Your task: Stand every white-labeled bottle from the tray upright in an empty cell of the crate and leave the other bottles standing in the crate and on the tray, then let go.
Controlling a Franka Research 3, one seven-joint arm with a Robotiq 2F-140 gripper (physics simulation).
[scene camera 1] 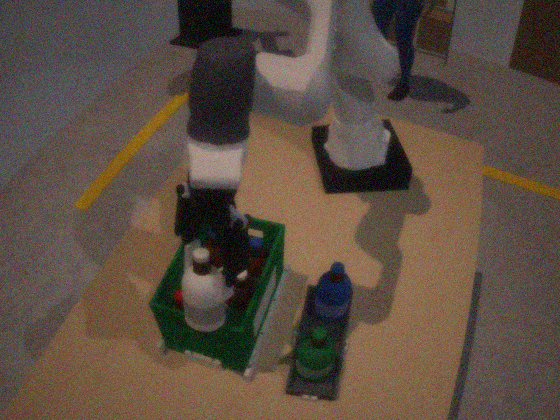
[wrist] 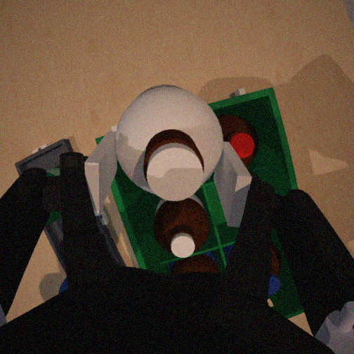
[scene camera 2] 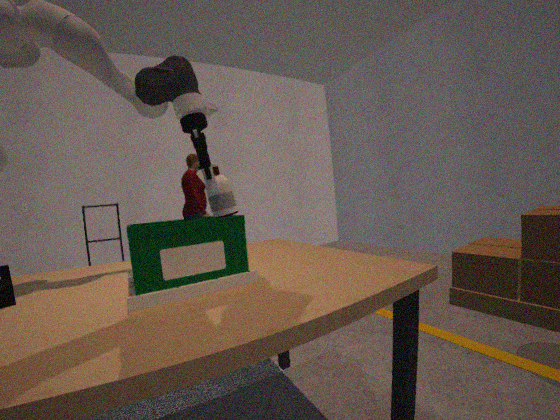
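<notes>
A white-labeled bottle (scene camera 1: 204,305) (scene camera 2: 221,195) (wrist: 167,110) with a white cap is held slightly tilted above the front of the green crate (scene camera 1: 200,342) (scene camera 2: 145,265) (wrist: 283,135), beside the red-capped bottle (scene camera 1: 178,297) (wrist: 242,146). Its base is near rim height in the scene camera 2 view. My gripper (scene camera 1: 212,265) (scene camera 2: 208,176) (wrist: 166,155) is shut on it. A white-capped brown bottle (wrist: 181,225) stands in the crate just behind it. The held bottle hides much of the cell below. On the dark tray (scene camera 1: 312,389) (wrist: 45,156) stand a blue bottle (scene camera 1: 333,296) and a green bottle (scene camera 1: 315,357).
Blue-capped bottles (scene camera 1: 255,243) (wrist: 272,286) stand farther back in the crate, partly hidden by the gripper. Green dividers and the crate's raised walls surround the bottles. The robot's black base plate (scene camera 1: 367,180) is at the table's back. A person in red (scene camera 2: 193,195) stands beyond the table.
</notes>
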